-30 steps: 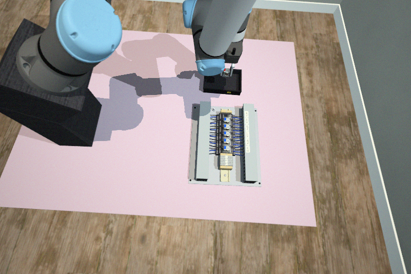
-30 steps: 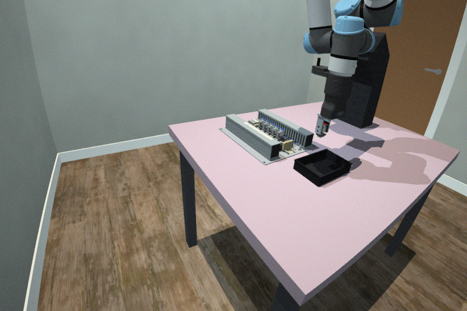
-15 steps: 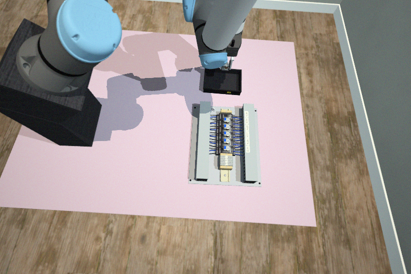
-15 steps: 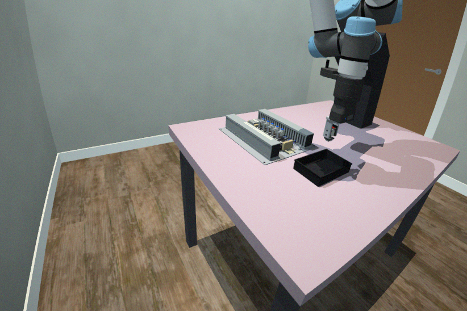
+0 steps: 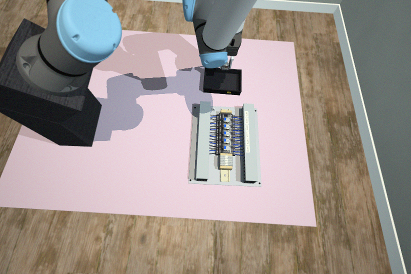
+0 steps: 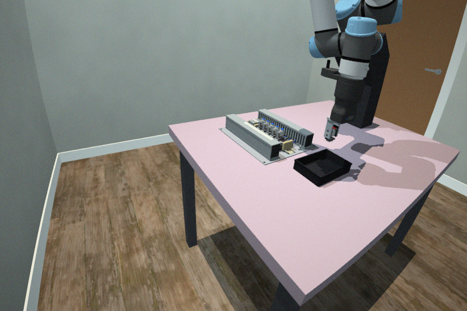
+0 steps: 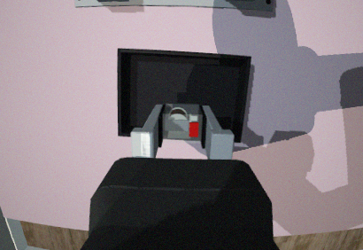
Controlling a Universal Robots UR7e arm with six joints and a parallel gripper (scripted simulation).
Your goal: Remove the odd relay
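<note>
The red-button relay lies 10 mm below my hand. The rest, counted from my hand: black parts tray: 130 mm below; grey relay panel: 270 mm to the right, 110 mm below, 70 mm ahead.
</note>
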